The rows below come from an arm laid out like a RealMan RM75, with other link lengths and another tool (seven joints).
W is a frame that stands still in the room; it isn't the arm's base.
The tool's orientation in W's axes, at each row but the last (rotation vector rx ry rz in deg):
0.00, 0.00, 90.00
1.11, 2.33, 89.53
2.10, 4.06, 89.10
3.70, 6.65, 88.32
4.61, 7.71, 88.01
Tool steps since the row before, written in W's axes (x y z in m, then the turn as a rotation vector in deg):
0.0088, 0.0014, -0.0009, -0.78, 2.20, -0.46
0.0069, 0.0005, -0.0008, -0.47, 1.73, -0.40
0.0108, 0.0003, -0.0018, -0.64, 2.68, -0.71
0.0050, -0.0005, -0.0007, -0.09, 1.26, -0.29
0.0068, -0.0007, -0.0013, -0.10, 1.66, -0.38
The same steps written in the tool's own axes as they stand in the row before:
0.0014, -0.0088, -0.0009, 2.20, 0.78, -0.46
0.0006, -0.0069, -0.0005, 1.73, 0.47, -0.39
0.0005, -0.0109, -0.0010, 2.69, 0.63, -0.70
-0.0003, -0.0051, -0.0001, 1.27, 0.09, -0.26
-0.0005, -0.0069, -0.0004, 1.67, 0.10, -0.34

